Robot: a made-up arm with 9 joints. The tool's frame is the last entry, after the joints. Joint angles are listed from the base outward.
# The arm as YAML. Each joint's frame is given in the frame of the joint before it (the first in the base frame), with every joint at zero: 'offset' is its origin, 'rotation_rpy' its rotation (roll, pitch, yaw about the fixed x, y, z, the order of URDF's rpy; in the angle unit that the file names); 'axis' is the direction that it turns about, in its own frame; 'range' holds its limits. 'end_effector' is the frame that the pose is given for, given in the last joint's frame.
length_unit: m
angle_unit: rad
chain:
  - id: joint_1
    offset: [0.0, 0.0, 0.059]
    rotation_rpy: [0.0, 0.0, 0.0]
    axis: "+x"
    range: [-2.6, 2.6]
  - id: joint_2
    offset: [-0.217, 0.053, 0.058]
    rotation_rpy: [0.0, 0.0, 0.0]
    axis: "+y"
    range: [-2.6, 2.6]
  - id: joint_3
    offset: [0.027, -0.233, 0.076]
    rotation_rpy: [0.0, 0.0, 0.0]
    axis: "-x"
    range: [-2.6, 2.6]
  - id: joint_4
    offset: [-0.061, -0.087, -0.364]
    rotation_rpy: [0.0, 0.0, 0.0]
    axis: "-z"
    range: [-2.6, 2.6]
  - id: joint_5
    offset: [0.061, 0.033, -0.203]
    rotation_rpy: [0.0, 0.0, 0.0]
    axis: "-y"
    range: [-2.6, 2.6]
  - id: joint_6
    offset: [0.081, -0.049, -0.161]
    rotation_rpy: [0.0, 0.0, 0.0]
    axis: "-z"
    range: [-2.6, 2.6]
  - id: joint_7
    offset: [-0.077, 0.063, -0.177]
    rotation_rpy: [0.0, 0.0, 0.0]
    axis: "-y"
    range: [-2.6, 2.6]
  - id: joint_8
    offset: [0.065, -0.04, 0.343]
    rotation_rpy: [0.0, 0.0, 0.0]
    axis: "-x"
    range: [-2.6, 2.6]
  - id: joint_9
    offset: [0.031, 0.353, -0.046]
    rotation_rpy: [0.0, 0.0, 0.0]
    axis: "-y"
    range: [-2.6, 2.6]
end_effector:
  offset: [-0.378, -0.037, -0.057]
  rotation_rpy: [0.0, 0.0, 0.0]
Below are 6 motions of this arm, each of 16 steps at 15 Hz.
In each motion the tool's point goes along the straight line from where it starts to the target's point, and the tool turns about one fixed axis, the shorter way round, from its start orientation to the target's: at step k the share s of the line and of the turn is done. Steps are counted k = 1, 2, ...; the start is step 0. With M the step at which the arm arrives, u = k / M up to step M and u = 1 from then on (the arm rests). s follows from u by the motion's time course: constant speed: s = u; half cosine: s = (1 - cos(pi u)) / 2; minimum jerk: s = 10 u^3 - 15 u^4 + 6 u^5.
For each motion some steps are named. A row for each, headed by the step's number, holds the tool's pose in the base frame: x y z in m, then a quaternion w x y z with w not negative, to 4 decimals.
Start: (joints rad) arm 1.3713 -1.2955 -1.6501 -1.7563 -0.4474 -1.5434 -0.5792 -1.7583 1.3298
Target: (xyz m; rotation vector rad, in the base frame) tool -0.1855 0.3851 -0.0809 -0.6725 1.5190 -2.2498
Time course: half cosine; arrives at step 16
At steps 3, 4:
3: -0.1708 0.3575 0.0392 0.2546 0.1465 -0.7580 0.5824
4: -0.1718 0.3594 0.0310 0.2266 0.1543 -0.7493 0.6029

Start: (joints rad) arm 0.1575 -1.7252 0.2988 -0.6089 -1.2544 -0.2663 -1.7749 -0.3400 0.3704
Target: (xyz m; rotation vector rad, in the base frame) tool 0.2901 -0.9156 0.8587 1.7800 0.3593 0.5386
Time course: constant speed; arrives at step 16
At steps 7, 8, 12, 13, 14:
7: 0.4355 -0.4884 0.3215 0.8514 0.3419 0.3910 -0.0731
8: 0.4193 -0.5359 0.3812 0.8375 0.3992 0.3710 -0.0385
12: 0.3547 -0.7257 0.6200 0.7407 0.6054 0.2735 0.1002
13: 0.3386 -0.7732 0.6796 0.7067 0.6499 0.2454 0.1340
14: 0.3224 -0.8207 0.7393 0.6692 0.6911 0.2159 0.1672

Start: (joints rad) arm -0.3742 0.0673 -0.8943 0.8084 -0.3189 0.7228 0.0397 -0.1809 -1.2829
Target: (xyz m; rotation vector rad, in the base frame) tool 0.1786 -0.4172 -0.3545 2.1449 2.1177 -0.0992
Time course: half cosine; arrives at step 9
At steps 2, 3, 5, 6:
2: 0.1692 -0.1141 -0.0943 0.3300 0.5999 0.6332 -0.3610
3: 0.1706 -0.1598 -0.1335 0.2927 0.6248 0.6519 -0.3146
5: 0.1742 -0.2754 -0.2328 0.1927 0.6750 0.6860 -0.1913
6: 0.1759 -0.3314 -0.2808 0.1421 0.6924 0.6955 -0.1293

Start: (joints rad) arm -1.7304 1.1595 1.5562 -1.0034 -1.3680 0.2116 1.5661 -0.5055 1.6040
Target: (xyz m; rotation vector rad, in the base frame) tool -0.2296 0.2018 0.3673 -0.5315 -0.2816 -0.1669
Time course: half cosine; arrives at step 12
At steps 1, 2, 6, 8, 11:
1: -0.4547 0.6395 0.7271 0.7179 -0.4292 0.5017 0.2206
2: -0.4433 0.6173 0.7088 0.7424 -0.4265 0.4734 0.2070
6: -0.3441 0.4245 0.5503 0.9013 -0.3752 0.2022 0.0776
8: -0.2869 0.3131 0.4588 0.9452 -0.3248 0.0325 -0.0023
11: -0.2335 0.2094 0.3735 0.9525 -0.2661 -0.1270 -0.0767

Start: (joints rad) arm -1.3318 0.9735 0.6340 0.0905 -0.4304 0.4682 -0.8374 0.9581 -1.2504
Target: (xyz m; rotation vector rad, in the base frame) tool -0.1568 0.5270 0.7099 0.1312 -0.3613 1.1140
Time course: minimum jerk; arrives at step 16
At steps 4, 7, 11, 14, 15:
4: -0.5813 -0.5727 0.4046 0.5550 0.1852 -0.4568 0.6701
7: -0.4485 -0.2286 0.5001 0.6562 0.1494 -0.3744 0.6379
11: -0.2420 0.3062 0.6486 0.7875 0.0884 -0.2325 0.5638
14: -0.1644 0.5073 0.7044 0.8277 0.0643 -0.1760 0.5289
15: -0.1579 0.5243 0.7091 0.8309 0.0622 -0.1712 0.5258

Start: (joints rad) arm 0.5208 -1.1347 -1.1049 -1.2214 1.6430 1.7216 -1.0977 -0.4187 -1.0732
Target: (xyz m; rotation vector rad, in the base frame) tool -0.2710 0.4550 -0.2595 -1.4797 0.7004 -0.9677
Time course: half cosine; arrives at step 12
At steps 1, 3, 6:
1: 0.3039 -0.1414 0.3125 0.0929 -0.1285 0.0738 -0.9846
3: 0.2283 -0.0629 0.2372 0.1737 -0.2140 0.1130 -0.9546
6: 0.0215 0.1516 0.0314 0.3764 -0.4260 0.2091 -0.7957

